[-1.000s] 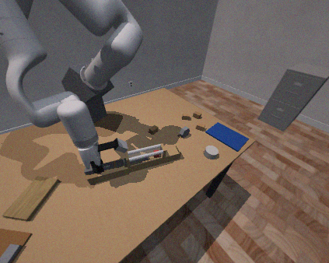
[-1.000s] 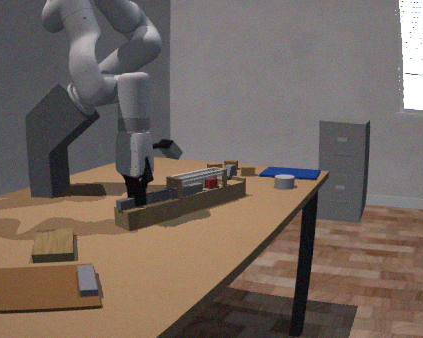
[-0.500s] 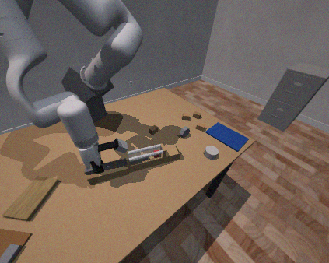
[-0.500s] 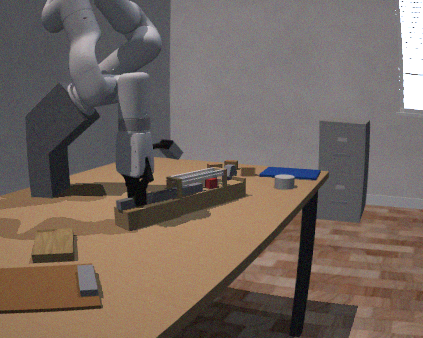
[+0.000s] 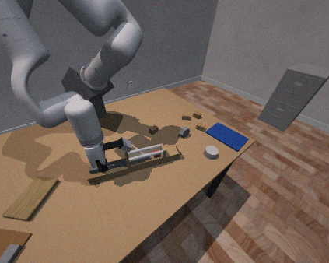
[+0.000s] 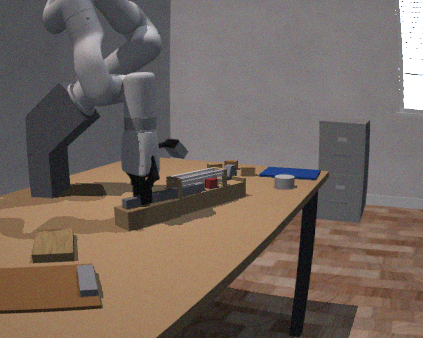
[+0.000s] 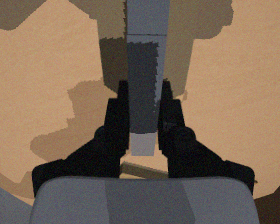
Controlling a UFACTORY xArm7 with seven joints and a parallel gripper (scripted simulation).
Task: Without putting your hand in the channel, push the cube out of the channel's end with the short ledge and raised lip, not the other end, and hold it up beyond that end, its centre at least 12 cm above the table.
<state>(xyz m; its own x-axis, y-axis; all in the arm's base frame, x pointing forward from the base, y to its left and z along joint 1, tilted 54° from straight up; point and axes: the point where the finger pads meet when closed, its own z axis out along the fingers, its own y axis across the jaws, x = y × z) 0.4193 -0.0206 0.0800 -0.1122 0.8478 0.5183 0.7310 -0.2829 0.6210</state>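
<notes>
My gripper is now 230 mm to the right of the red cube, 30 mm past it and 10 mm above it. Also, from my hand: wooden plank: 260 mm to the right, 60 mm below, 60 mm ahead; then long wooden base: 180 mm to the left, 30 mm behind, 10 mm below; then grey bar: 10 mm below.
</notes>
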